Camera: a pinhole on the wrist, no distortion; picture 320 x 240 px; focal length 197.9 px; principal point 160.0 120.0 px. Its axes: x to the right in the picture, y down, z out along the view. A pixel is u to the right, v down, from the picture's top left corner.
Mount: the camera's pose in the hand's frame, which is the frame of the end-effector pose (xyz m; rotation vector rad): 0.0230 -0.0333 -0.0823 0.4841 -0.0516 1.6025
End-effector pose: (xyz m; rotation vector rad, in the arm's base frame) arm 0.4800 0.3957 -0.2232 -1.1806 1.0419 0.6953
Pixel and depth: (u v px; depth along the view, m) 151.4 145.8 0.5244
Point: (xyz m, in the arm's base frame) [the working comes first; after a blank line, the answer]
In the camera's frame: -0.0228 0.0684 0.5244

0.8338 0.7120 -0.2100
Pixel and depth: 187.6 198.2 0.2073
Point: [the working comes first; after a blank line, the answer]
In the camera's frame: 0.0289 0.0819 0.2073

0.5893 0.5044 -0.1867
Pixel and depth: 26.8 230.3 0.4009
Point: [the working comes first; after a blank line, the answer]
In the camera's frame: -0.2698 0.2234 0.4009

0.9032 0.5202 0.0324
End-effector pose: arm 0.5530 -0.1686 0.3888 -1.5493 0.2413 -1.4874
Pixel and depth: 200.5 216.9 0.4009
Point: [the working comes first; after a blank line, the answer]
In the camera's frame: 0.0820 0.1963 0.4009

0.8014 0.0977 0.4901
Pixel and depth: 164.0 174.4 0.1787
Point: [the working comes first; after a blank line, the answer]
In the camera's frame: 0.0036 0.0491 0.1787

0.5983 -0.0919 0.4883
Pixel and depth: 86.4 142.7 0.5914
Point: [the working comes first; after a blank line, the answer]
In the camera's frame: -0.2199 0.0678 0.5914

0.7296 0.1697 0.8557
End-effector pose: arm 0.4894 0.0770 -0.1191 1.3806 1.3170 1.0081
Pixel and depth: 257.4 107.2 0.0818
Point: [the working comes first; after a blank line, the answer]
In the camera's frame: 0.0403 -0.0053 0.0818

0.4929 0.1260 -0.1427
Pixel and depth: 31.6 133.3 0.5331
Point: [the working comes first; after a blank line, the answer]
In the camera's frame: -0.3459 0.0358 0.5331

0.6706 0.1758 -0.7087
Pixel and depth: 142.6 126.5 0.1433
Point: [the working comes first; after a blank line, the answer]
In the camera's frame: -0.0126 0.0047 0.1433

0.5176 0.1285 -0.2205
